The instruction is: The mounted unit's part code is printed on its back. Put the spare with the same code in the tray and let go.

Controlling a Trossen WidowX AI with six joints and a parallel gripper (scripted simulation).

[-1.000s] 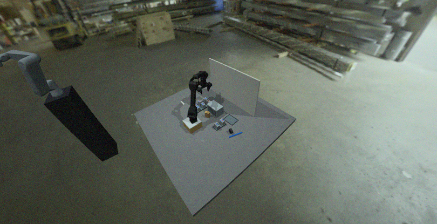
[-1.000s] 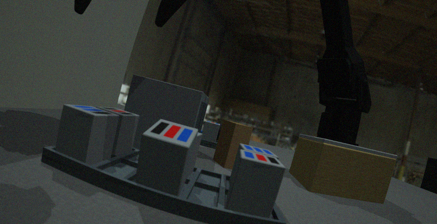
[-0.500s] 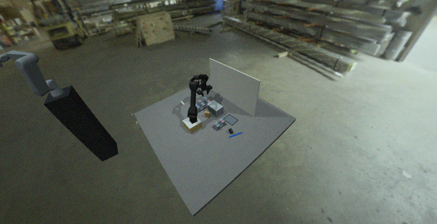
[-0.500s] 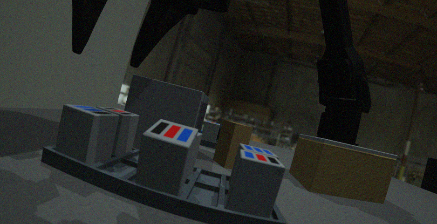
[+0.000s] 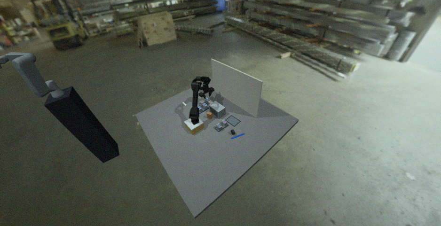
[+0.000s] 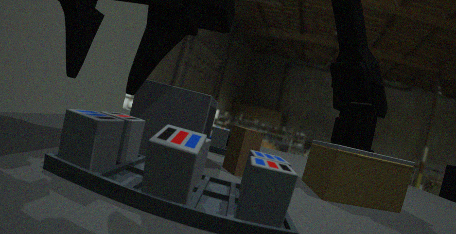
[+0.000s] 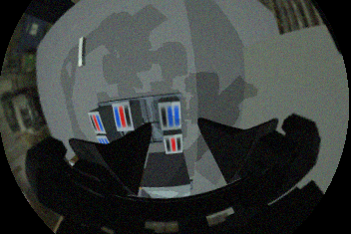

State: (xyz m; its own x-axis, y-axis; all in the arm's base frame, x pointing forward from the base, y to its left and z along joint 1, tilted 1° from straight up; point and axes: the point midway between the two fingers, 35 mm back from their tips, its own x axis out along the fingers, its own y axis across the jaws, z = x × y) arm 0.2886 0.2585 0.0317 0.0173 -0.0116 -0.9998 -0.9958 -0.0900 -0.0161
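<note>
The grey spare block is 4 cm below my gripper tip. Round my gripper tip: grey mounted unit (21 cm to the right, 3 cm below, 1 cm behind); white panel (24 cm ahead, 18 cm to the right, 15 cm above); brown box (23 cm to the right, 11 cm behind, 4 cm below).
</note>
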